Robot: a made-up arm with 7 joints. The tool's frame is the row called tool. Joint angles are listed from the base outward.
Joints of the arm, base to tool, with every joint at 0 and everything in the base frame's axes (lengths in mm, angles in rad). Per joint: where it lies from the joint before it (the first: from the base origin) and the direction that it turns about. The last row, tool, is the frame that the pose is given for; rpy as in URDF.
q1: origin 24.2 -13.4 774.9 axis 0 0 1
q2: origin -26.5 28 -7.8 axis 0 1 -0.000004
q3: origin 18 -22.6 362.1 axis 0 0 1
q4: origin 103.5 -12.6 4 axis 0 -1 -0.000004
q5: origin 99.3 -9.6 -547.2 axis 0 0.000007 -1
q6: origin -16.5 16.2 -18 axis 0 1 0.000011
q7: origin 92.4 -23.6 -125.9 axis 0 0.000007 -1
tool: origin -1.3 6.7 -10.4 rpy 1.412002 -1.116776 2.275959
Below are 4 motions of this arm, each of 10 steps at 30 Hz.
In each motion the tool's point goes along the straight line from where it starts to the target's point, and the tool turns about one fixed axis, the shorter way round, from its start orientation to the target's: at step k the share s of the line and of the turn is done. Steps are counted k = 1, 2, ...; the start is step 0. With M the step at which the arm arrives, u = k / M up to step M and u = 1 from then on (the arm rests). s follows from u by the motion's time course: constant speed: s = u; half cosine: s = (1 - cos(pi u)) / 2; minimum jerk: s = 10 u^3 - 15 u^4 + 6 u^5.
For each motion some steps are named. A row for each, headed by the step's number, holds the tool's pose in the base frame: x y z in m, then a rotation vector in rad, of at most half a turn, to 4 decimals.
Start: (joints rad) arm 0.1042 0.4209 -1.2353 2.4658 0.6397 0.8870 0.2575
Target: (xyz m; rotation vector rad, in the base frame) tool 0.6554 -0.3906 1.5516 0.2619 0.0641 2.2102
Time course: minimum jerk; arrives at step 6
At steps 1, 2, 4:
1: 0.6235 -0.4311 1.5604 0.1885 0.2242 2.0531
2: 0.6293 -0.4238 1.5588 0.2016 0.1960 2.0821
4: 0.6485 -0.3994 1.5535 0.2457 0.0998 2.1768

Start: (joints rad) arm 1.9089 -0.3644 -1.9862 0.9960 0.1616 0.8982 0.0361
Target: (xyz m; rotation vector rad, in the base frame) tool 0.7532 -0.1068 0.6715 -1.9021 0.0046 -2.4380
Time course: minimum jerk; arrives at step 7
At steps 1, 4, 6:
1: 0.7406 -0.0753 0.6671 -1.8502 -0.2445 -2.2749
4: 0.7485 -0.0949 0.6698 -1.8846 -0.0920 -2.3781
6: 0.7529 -0.1060 0.6714 -1.9011 -0.0016 -2.4343

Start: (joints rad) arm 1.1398 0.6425 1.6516 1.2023 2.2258 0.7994 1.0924
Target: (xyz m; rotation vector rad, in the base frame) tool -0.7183 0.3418 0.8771 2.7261 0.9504 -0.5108
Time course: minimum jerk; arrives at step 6
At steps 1, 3, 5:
1: -0.7092 0.3804 0.9782 2.7790 0.8491 -0.7244
3: -0.7136 0.3618 0.9295 2.7556 0.8991 -0.6211
5: -0.7180 0.3432 0.8808 2.7283 0.9468 -0.5186

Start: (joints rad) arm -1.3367 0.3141 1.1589 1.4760 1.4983 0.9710 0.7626
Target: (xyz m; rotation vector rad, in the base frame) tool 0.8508 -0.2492 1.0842 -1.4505 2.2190 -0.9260
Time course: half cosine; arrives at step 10
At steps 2, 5, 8, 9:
2: 0.8759 -0.2065 1.0480 -1.4343 2.1460 -1.4396
5: 0.8647 -0.2256 1.0642 -1.4474 2.1879 -1.2092
8: 0.8535 -0.2447 1.0804 -1.4510 2.2148 -0.9799
9: 0.8515 -0.2480 1.0832 -1.4507 2.2180 -0.9398

